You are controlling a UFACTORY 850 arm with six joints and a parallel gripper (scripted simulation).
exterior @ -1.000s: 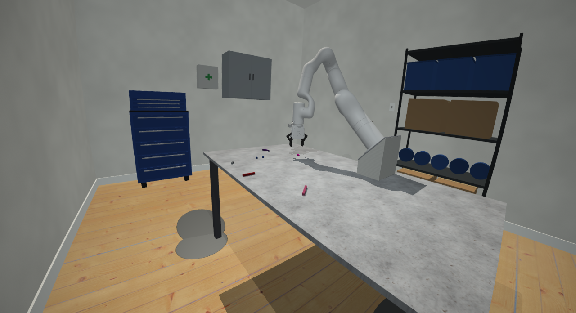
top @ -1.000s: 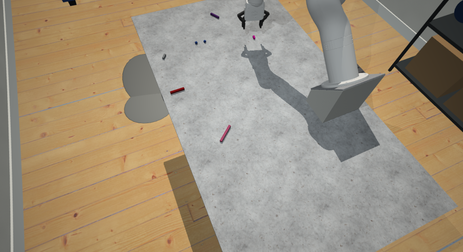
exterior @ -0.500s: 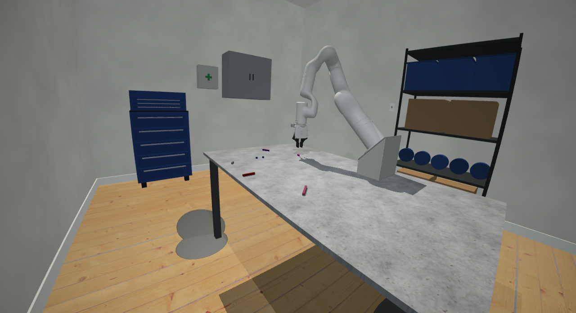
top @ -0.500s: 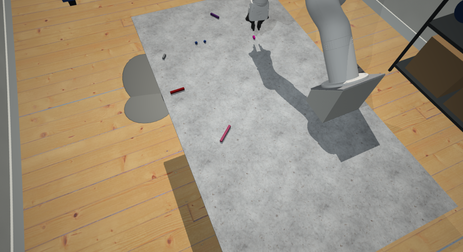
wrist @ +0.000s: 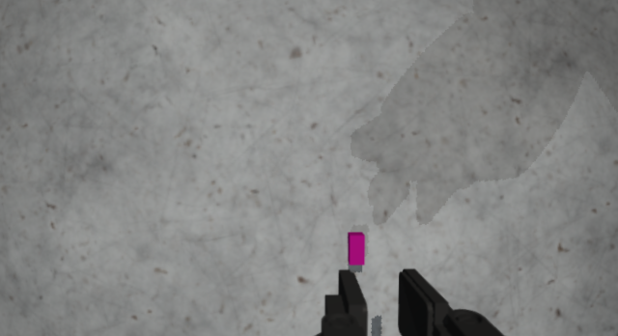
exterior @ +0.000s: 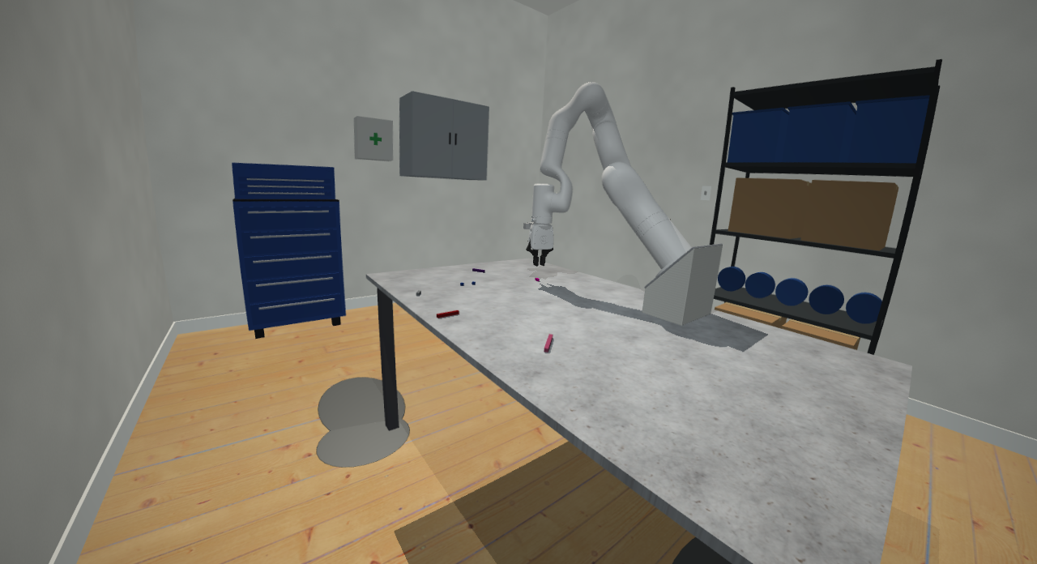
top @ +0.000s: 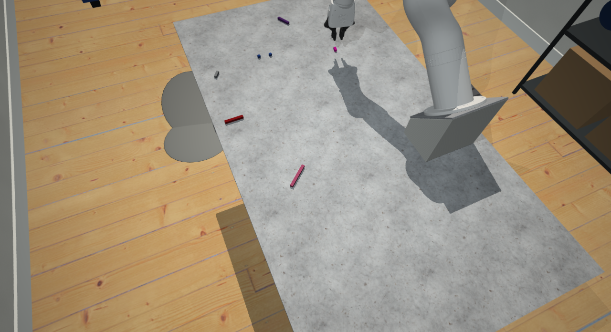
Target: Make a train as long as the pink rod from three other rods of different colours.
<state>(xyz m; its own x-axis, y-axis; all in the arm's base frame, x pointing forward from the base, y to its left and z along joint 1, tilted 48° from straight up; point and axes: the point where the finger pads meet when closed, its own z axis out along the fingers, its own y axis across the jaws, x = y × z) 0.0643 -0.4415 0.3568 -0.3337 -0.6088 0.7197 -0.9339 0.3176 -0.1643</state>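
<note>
My hand is 10 mm to the left of the magenta rod and 80 mm above it. Also, from my hand: grey rod: 500 mm ahead, 110 mm to the right, 80 mm below; then red rod: 540 mm ahead, 130 mm to the left, 80 mm below; then purple rod: 100 mm ahead, 280 mm to the right, 80 mm below.
</note>
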